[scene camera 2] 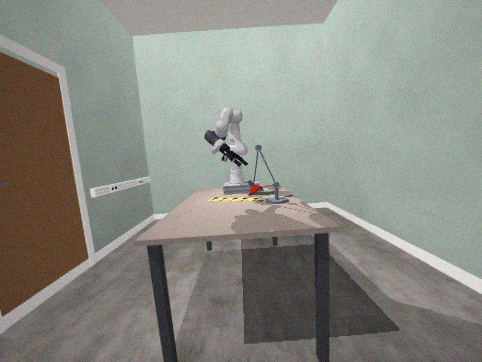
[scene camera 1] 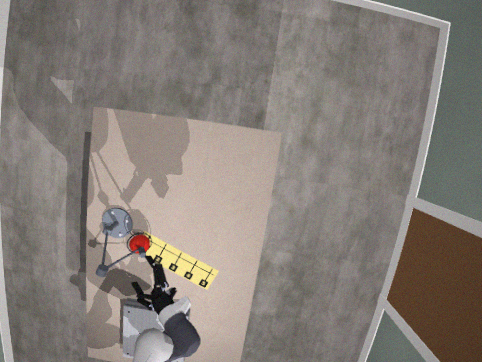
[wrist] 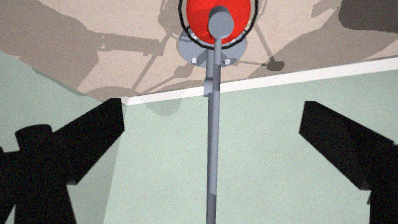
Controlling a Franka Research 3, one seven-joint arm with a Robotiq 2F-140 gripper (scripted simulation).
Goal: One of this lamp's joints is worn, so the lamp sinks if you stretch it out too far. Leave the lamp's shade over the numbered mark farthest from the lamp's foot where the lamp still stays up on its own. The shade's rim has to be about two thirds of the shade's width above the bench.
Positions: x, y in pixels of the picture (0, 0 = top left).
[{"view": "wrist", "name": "my gripper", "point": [212, 116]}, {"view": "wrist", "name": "round grey lamp foot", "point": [190, 51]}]
